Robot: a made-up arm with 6 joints.
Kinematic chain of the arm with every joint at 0, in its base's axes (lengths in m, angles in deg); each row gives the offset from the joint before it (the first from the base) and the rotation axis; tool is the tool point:
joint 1: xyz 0 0 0.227 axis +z
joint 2: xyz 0 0.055 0 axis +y
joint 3: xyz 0 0 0.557 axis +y
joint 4: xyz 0 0 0.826 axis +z
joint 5: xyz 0 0 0 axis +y
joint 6: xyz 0 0 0.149 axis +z
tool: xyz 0 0 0
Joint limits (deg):
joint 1: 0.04..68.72
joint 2: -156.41..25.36
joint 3: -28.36..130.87
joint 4: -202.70..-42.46
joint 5: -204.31..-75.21
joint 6: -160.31..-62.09
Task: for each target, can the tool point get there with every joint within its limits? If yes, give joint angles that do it. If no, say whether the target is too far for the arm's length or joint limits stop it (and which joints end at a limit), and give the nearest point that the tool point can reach.
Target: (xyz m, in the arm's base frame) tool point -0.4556 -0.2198 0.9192
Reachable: yes | joints 49.46 -104.41 110.40 -85.84 -86.82 -138.65
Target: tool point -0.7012 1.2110 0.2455
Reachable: no: joint limits stop it (at a limit: joint 1) | nearest point 0.1271 0.8884 0.2455 | short by 0.889 m
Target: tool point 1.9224 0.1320 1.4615
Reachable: no: too far | nearest point 1.0413 0.0918 1.0789 | short by 0.961 m
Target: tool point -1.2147 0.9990 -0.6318
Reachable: no: too far | nearest point -1.1425 0.2023 -0.5811 | short by 0.802 m
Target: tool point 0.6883 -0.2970 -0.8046
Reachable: no: joint limits stop it (at a limit: joint 1, joint 2, joint 3, joint 5) | nearest point -0.0510 -0.1456 -0.9703 | short by 0.773 m
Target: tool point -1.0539 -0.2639 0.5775
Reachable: yes | joints 24.76 -114.62 72.04 -82.59 -96.68 -138.38
